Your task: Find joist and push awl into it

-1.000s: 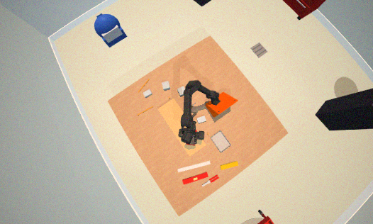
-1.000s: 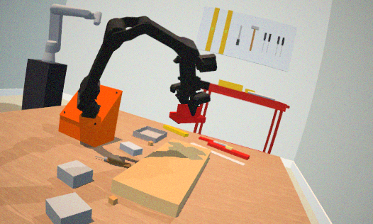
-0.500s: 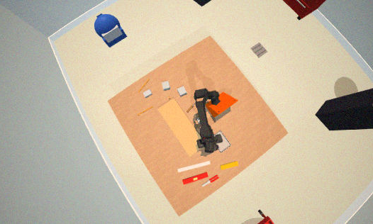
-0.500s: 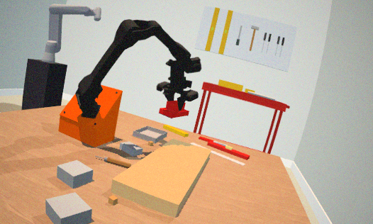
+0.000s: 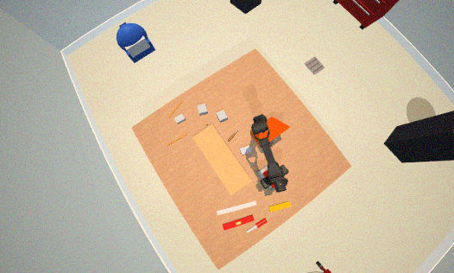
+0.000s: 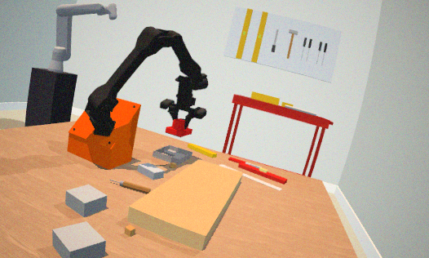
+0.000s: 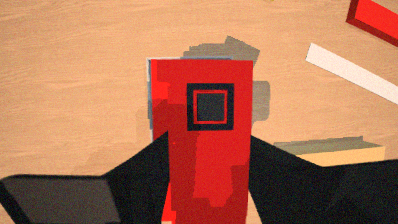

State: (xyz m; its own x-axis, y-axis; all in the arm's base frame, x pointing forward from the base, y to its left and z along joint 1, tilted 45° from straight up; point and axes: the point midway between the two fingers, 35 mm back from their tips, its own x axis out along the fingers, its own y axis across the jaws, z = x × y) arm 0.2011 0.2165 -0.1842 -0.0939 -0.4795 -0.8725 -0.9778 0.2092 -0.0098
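Right now the grey tray is 1 cm behind my gripper tip and 12 cm below it. Round my gripper tip: white strip (33 cm ahead, 13 cm below); yellow level (8 cm ahead, 21 cm to the left, 12 cm below); stud finder (1 cm to the left, 2 cm above).
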